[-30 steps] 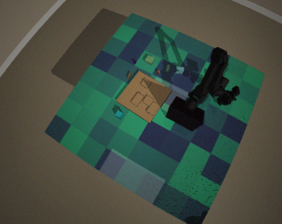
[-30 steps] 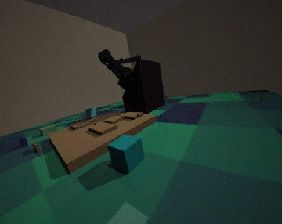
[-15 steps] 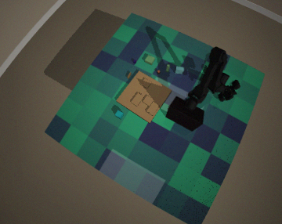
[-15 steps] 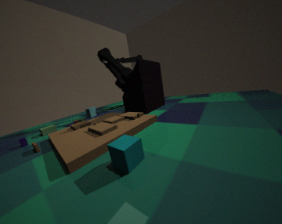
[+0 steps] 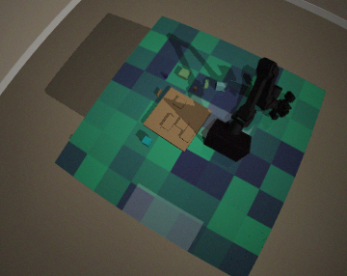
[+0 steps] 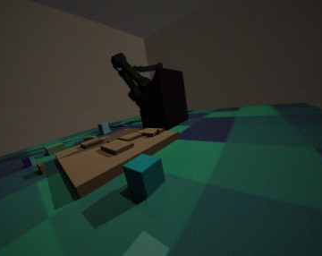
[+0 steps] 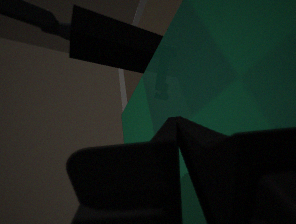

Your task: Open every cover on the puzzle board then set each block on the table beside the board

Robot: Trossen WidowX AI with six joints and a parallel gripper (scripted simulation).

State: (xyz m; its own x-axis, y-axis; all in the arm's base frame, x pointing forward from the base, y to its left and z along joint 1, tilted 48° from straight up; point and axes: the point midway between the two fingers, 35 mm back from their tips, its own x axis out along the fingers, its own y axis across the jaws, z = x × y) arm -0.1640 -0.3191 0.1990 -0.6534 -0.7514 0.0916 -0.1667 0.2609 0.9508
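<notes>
Right now my gripper tip is 550 mm short of the orange block, 230 mm to the right of it and 50 mm above it. From my gripper tip the other things lie so: green block: 670 mm ahead, 180 mm to the left, 50 mm below; then small dark blue block: 750 mm ahead, 270 mm to the left, 50 mm below; then light teal block: 430 mm ahead, 130 mm to the left, 40 mm below.
</notes>
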